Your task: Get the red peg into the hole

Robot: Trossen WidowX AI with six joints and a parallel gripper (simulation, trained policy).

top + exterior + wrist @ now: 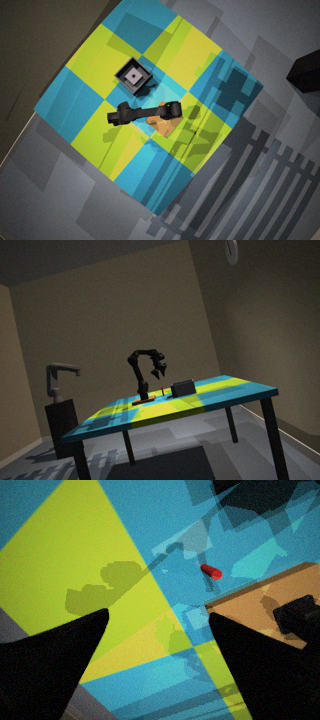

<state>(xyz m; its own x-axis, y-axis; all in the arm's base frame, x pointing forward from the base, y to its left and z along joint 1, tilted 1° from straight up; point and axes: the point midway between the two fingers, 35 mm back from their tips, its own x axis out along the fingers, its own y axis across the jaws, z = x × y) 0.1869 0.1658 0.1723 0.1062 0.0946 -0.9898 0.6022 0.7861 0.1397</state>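
Right now the red peg is 20 mm behind my gripper tip, 70 mm to the right of it and 120 mm below it. The rest, counted from my gripper tip: grey box (150 mm ahead, 250 mm to the right, 130 mm below); plate (150 mm ahead, 250 mm to the right, 110 mm below).
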